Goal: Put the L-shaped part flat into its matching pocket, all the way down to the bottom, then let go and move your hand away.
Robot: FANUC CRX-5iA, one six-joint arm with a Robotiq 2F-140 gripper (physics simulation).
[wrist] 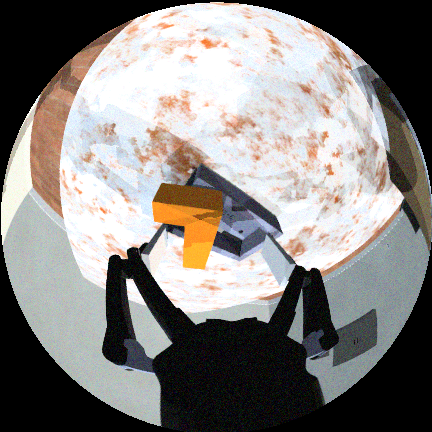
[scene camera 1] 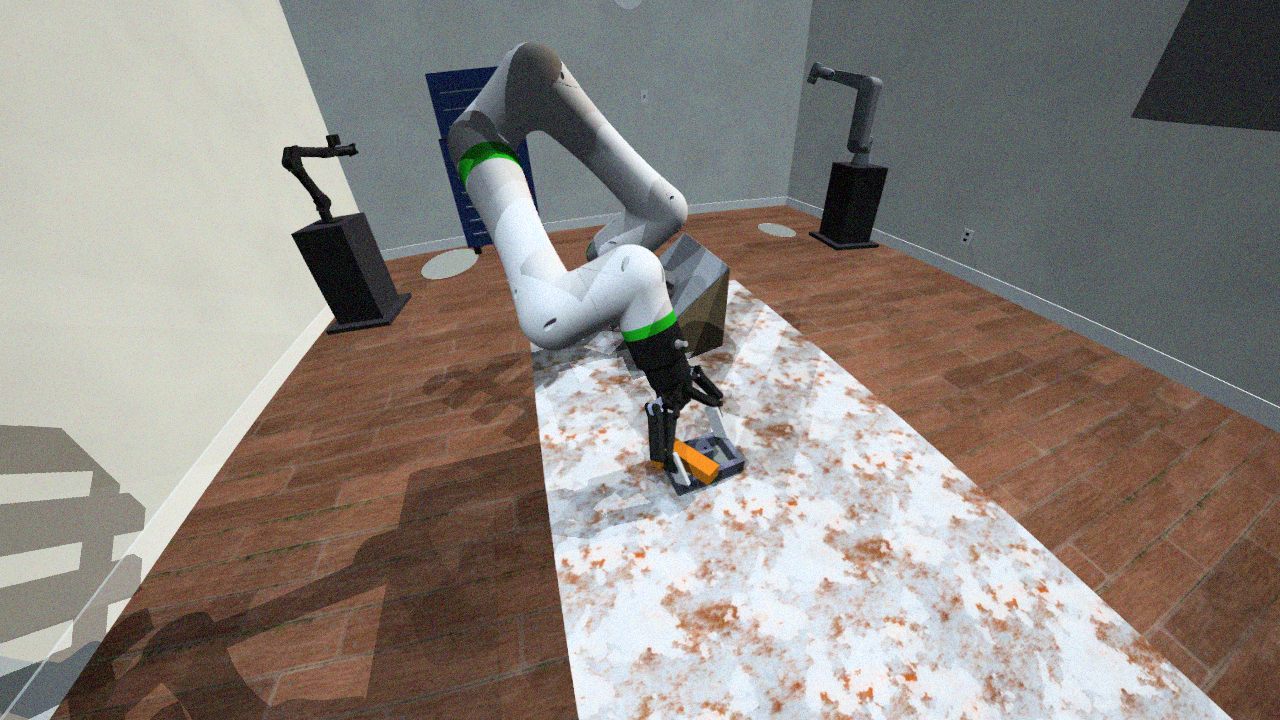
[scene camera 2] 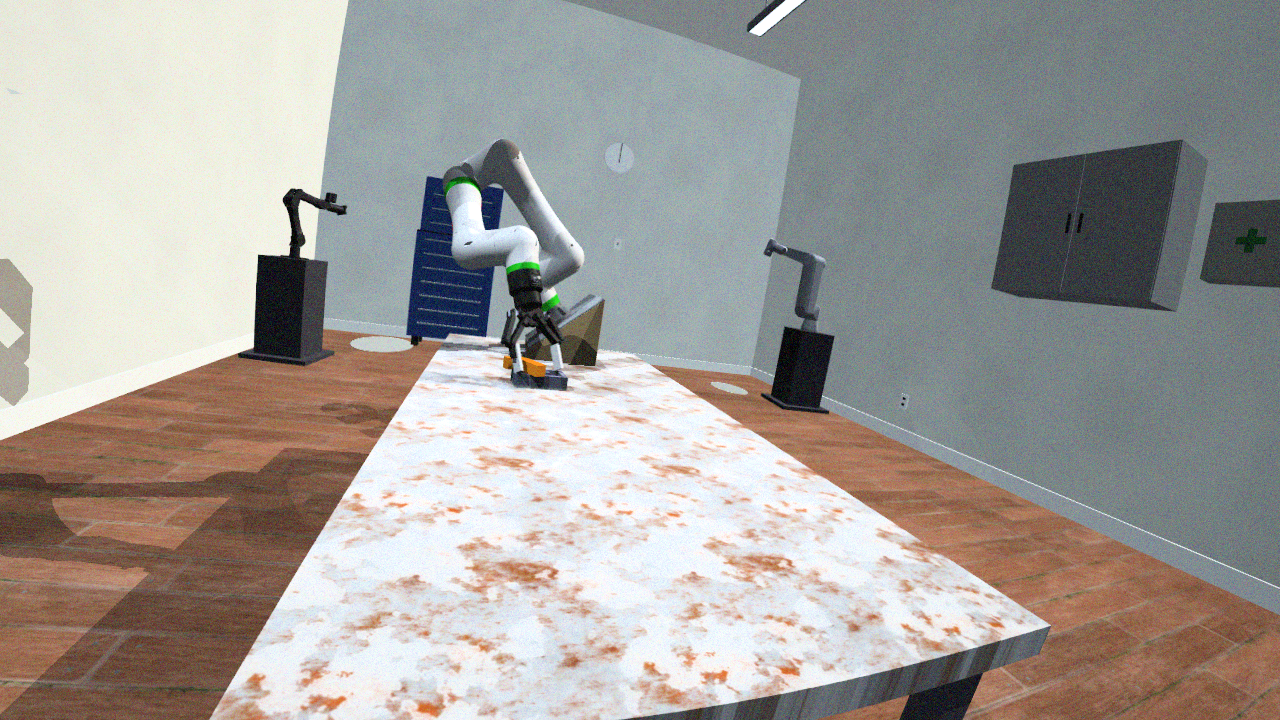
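Note:
The orange L-shaped part rests across one side of the dark grey pocket tray. It looks tilted, sits above the pocket floor and sticks out past the tray's wall. In the wrist view the long bar runs left to right and the other arm points down towards the gripper. Part of the pocket floor shows to its right. My gripper is wide open, low over the tray, with one finger on each side of the part. Whether a finger touches the part or tray is unclear.
The tray stands on a long white table with rust-brown blotches. A large angular grey-brown block stands behind the gripper near the arm's base. Two other small arms on black pedestals and a blue cabinet stand off the table.

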